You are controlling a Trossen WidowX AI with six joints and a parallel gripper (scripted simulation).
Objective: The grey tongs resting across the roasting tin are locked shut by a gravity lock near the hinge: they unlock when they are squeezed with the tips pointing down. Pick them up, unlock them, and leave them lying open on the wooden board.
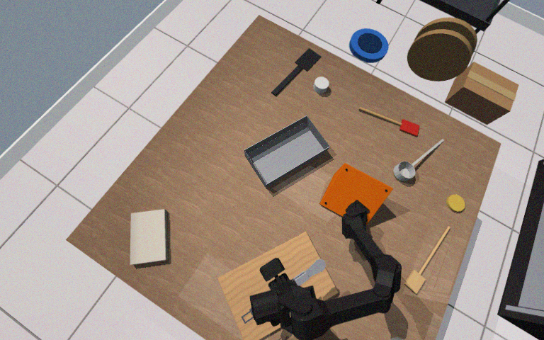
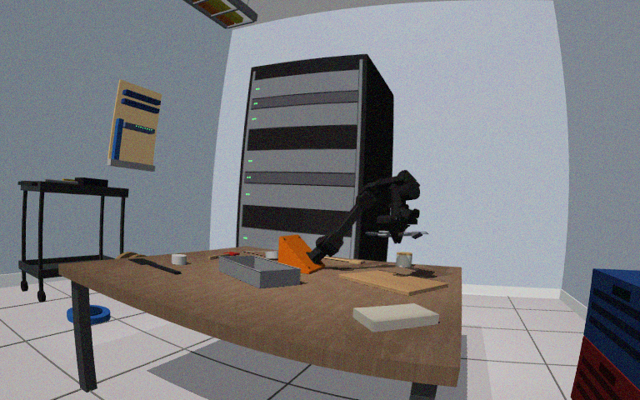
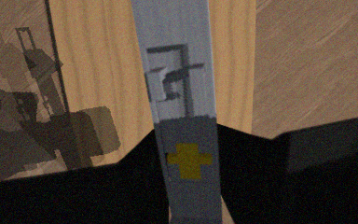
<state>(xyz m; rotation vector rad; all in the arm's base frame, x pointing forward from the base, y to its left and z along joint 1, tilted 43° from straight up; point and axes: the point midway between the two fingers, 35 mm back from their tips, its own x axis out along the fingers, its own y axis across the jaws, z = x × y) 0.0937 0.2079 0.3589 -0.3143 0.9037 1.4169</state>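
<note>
Now: gripper tip 1 cm to the left of the wooden board and 14 cm above it. From my gripper tip the other things lie so: yellow lock piece (4 cm above); grey roasting tin (28 cm ahead, 43 cm to the right, 12 cm below); block (47 cm ahead, 15 cm to the left, 14 cm below).
</note>
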